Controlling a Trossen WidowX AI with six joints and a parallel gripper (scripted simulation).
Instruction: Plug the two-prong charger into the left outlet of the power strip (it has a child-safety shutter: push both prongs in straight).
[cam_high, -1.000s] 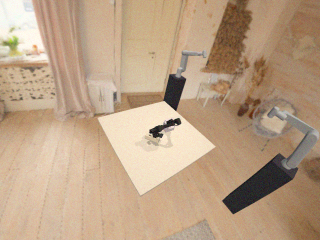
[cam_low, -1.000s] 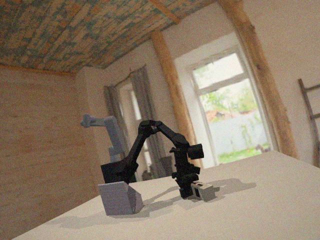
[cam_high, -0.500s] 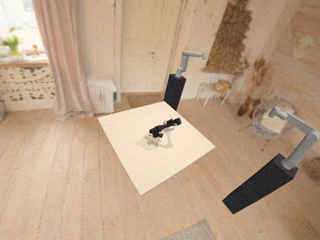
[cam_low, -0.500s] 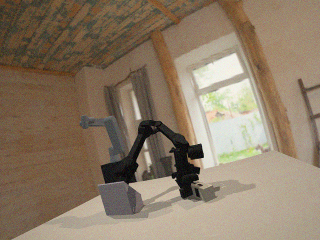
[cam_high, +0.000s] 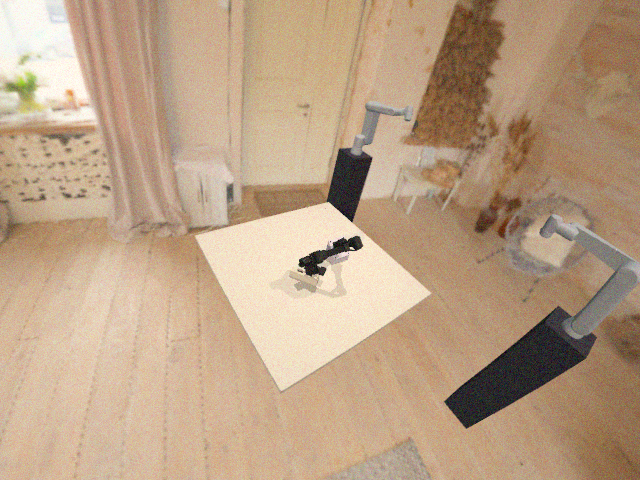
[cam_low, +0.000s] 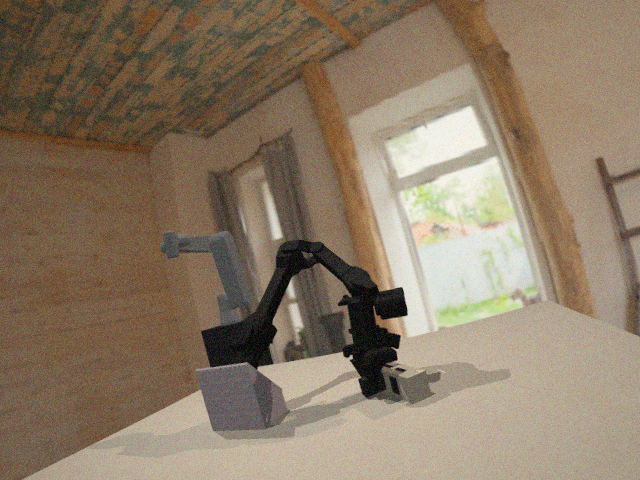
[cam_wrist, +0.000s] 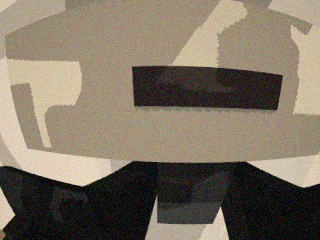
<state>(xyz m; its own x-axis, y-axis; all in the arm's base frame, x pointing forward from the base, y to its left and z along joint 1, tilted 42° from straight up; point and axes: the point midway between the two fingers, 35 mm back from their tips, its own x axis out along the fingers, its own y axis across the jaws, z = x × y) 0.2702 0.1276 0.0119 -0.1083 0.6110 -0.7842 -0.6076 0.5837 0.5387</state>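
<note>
Right now my gripper tip is 10 mm to the right of the two-prong charger, 10 mm below it and 10 mm short of it.
</note>
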